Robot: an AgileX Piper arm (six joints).
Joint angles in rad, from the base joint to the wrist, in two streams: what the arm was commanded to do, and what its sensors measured. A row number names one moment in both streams.
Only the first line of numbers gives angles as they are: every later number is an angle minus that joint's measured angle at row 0.
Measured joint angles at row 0:
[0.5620 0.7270 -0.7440 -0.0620 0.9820 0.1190]
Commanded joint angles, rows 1 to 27:
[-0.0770 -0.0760 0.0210 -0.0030 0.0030 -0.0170]
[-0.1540 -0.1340 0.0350 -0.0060 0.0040 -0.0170]
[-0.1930 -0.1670 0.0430 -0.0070 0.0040 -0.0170]
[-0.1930 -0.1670 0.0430 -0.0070 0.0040 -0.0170]
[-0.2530 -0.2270 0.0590 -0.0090 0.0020 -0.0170]
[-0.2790 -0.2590 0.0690 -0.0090 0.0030 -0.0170]
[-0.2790 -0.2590 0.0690 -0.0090 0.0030 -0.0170]
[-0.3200 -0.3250 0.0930 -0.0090 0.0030 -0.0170]
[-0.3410 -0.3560 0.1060 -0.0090 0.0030 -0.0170]
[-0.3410 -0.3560 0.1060 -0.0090 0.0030 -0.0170]
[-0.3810 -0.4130 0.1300 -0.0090 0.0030 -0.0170]
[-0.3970 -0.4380 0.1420 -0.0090 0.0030 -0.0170]
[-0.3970 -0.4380 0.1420 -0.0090 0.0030 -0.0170]
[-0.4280 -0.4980 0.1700 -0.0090 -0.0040 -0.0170]
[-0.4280 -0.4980 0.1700 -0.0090 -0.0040 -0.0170]
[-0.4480 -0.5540 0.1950 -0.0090 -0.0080 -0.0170]
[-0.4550 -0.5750 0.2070 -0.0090 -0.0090 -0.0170]
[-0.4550 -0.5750 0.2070 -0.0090 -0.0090 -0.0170]
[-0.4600 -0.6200 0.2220 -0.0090 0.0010 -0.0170]
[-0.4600 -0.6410 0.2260 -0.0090 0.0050 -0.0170]
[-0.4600 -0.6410 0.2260 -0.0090 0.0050 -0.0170]
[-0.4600 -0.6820 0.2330 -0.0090 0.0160 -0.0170]
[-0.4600 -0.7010 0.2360 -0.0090 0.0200 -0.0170]
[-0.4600 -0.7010 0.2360 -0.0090 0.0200 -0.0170]
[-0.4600 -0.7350 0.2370 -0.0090 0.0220 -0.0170]
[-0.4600 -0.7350 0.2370 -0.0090 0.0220 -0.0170]
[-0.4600 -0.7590 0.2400 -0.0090 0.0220 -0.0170]
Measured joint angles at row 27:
[-0.4530 -0.7190 0.2350 -0.0040 0.0210 -0.0090]
